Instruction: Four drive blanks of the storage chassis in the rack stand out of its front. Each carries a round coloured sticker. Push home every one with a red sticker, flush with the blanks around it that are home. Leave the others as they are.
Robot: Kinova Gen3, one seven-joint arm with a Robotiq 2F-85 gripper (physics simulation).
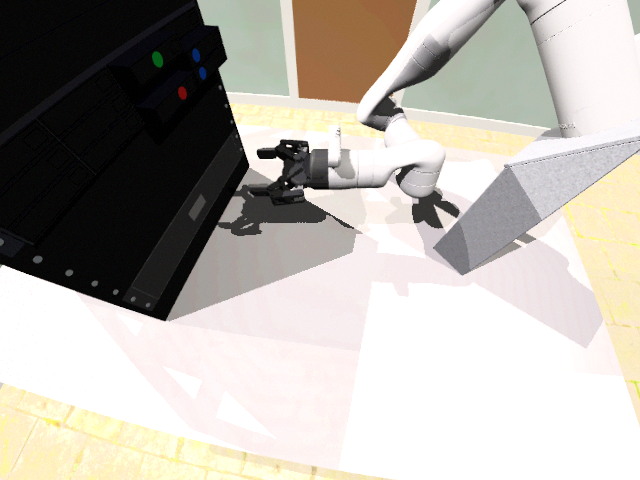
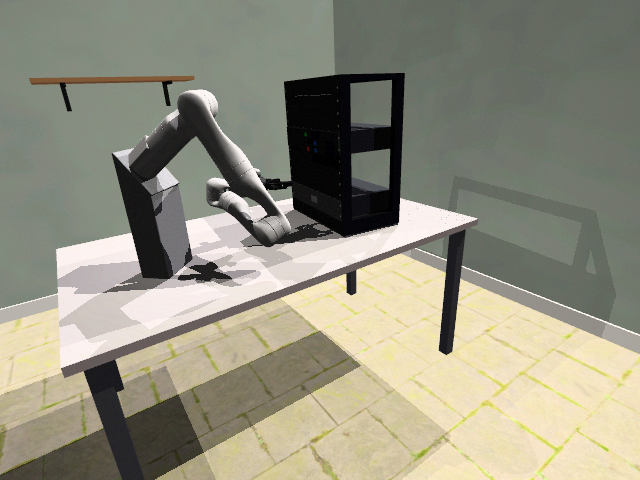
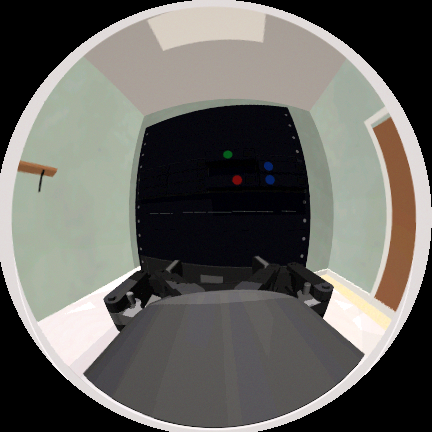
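Observation:
In the black rack (image 1: 118, 217) (image 2: 397, 170) (image 3: 220, 240), a blank with a red sticker (image 1: 182, 93) (image 2: 308, 148) (image 3: 237, 180) stands out of the chassis front. A blank with a green sticker (image 1: 157, 59) (image 2: 305, 134) (image 3: 227, 154) stands out above it. Two blanks with blue stickers, an upper one (image 1: 195, 55) (image 2: 315, 142) (image 3: 268, 166) and a lower one (image 1: 202, 73) (image 2: 315, 150) (image 3: 270, 179), stand out to the right, one above the other. My gripper (image 1: 262, 171) (image 3: 216, 266) is open and empty, in front of the rack and lower than the stickered blanks. Dark surfaces hide the blanks' edges.
The rack stands on a white table (image 1: 439, 387) (image 2: 232, 304). The arm rises from a grey slanted pedestal (image 1: 496, 222) (image 2: 173, 232). A lighter grey panel (image 1: 173, 248) (image 3: 235, 274) crosses the rack's bottom front. A wooden shelf (image 2: 113, 80) (image 3: 37, 168) hangs on the wall.

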